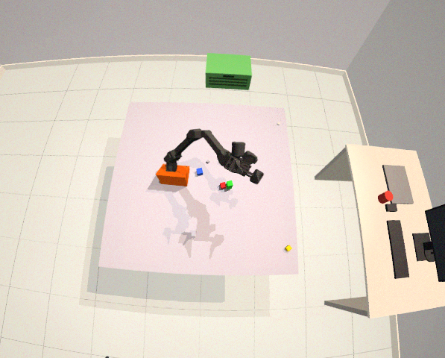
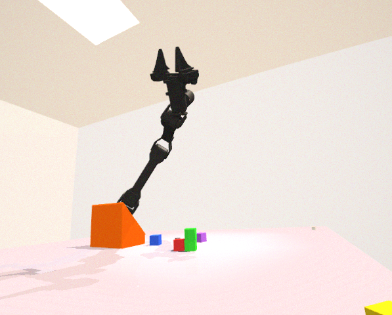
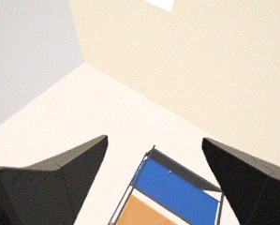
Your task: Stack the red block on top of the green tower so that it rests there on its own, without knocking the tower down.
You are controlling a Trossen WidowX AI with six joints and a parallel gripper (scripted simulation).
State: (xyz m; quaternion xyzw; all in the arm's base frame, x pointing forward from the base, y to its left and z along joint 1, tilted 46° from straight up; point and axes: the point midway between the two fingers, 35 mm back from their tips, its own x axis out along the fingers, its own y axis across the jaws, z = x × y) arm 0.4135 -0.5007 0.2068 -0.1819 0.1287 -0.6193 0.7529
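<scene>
My gripper tip is now 9 cm past the red block, 17 cm to the right of it and 61 cm above it. From my gripper tip the other things lie so: yellow cube (36 cm ahead, 23 cm to the right, 61 cm below); purple cube (10 cm behind, 36 cm to the left, 61 cm below); blue cube (25 cm behind, 26 cm to the left, 60 cm below).
</scene>
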